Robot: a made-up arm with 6 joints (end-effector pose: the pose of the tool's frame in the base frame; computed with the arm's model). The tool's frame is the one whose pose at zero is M. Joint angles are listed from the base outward.
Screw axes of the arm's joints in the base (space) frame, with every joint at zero. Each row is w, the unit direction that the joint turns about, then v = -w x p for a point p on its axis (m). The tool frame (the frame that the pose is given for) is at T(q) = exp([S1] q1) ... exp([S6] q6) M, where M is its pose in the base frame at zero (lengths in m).
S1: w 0 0 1 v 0 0 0
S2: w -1 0 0 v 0 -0.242 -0.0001
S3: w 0 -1 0 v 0.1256 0 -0.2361
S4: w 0 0 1 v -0.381 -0.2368 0
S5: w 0 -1 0 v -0.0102 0 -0.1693
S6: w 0 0 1 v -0.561 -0.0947 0
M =
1 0 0 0.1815
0 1 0 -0.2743
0 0 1 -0.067
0 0 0 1
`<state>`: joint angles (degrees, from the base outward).
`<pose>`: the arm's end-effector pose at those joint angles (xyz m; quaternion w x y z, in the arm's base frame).
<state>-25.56 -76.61 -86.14 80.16 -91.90 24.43</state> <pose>0.1318 -0.2047 -0.2206 0.0400 0.0696 0.1902 0.9785</pose>
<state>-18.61 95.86 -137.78 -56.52 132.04 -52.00</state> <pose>0.3541 -0.1480 0.5314 0.3884 -0.9205 0.0138 -0.0407</pose>
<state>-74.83 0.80 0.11 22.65 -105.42 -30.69</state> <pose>-0.3919 -0.1891 -0.1306 0.4495 0.1445 0.7835 -0.4040</pose>
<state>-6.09 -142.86 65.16 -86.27 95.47 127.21</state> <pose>0.6267 0.6208 0.4456 0.8794 0.3876 0.1026 -0.2568</pose>
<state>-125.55 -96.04 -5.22 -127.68 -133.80 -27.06</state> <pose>0.0664 -0.5018 0.0332 0.0727 -0.8565 0.1274 -0.4948</pose>
